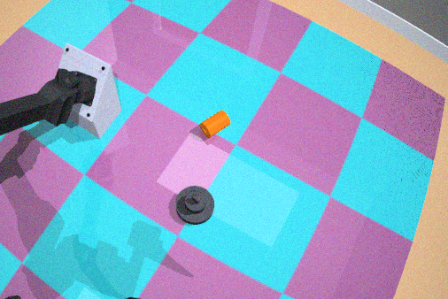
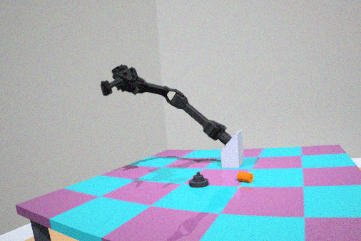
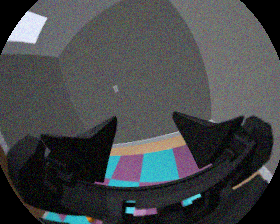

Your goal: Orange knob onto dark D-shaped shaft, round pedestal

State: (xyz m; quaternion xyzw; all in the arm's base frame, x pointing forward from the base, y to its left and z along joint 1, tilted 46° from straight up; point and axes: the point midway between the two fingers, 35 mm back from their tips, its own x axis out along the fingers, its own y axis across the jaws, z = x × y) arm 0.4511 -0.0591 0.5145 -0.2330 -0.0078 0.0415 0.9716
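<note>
Right now the orange knob is 520 mm to the left of my gripper tip, 470 mm below it and 170 mm behind it. Round my gripper tip: dark round pedestal 460 mm below, 320 mm to the left, 130 mm behind.
</note>
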